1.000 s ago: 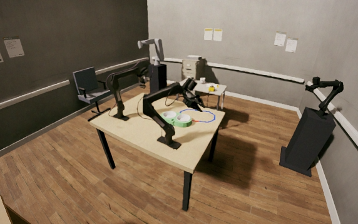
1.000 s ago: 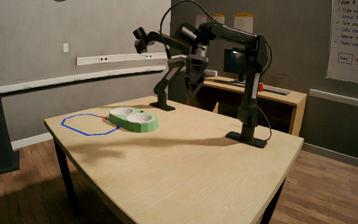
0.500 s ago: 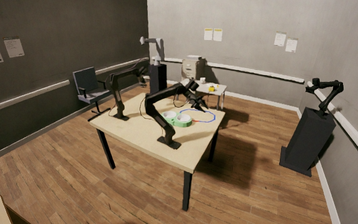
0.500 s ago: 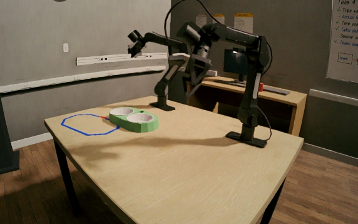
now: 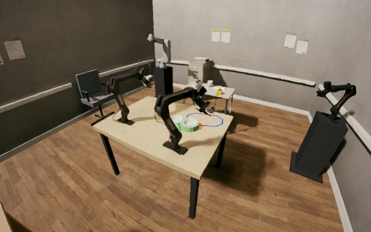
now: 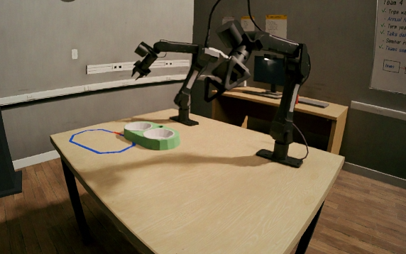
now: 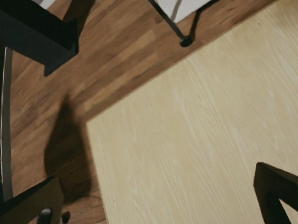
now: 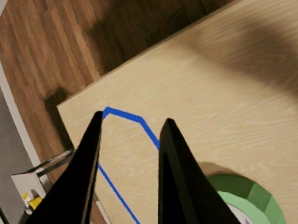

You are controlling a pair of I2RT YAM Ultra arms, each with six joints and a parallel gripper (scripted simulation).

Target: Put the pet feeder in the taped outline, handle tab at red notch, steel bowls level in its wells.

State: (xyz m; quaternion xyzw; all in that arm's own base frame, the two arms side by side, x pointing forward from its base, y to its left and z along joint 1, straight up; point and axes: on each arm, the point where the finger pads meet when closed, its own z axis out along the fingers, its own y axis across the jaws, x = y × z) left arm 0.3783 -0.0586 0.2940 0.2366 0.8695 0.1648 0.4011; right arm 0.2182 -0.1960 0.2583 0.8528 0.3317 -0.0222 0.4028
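Now: right hand 33 cm to the right of the green pet feeder, 24 cm above it and 7 cm short of it.
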